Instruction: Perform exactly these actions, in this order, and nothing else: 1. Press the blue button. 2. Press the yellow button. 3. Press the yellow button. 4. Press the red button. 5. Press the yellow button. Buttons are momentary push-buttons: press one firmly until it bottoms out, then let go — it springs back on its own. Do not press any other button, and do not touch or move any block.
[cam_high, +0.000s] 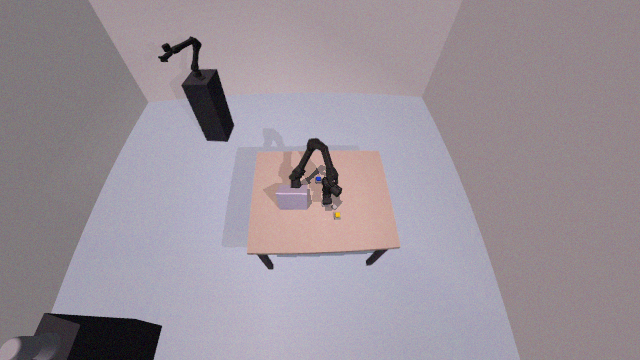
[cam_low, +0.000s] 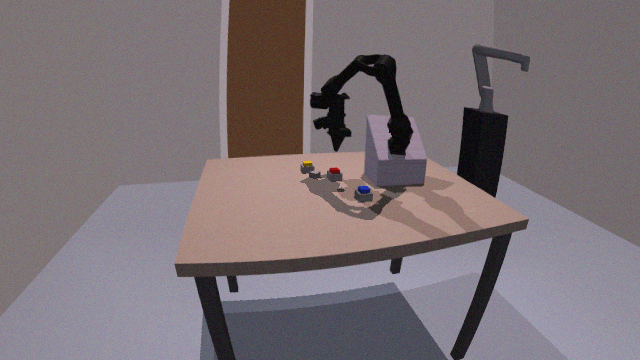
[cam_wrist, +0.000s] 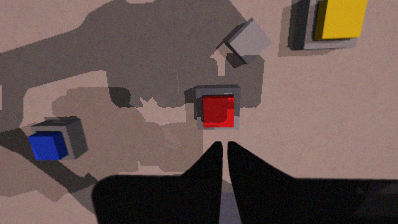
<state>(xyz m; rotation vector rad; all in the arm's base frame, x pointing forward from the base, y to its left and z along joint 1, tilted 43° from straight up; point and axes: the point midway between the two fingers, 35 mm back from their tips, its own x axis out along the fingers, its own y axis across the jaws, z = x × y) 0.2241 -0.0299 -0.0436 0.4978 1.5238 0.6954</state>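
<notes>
My gripper tip is now 100 mm short of the yellow button, 100 mm to the left of it and 80 mm above it. From my gripper tip the other things lie so: blue button (60 mm behind, 210 mm to the left, 80 mm below); red button (80 mm below); small grey block (70 mm ahead, 20 mm to the right, 100 mm below).
</notes>
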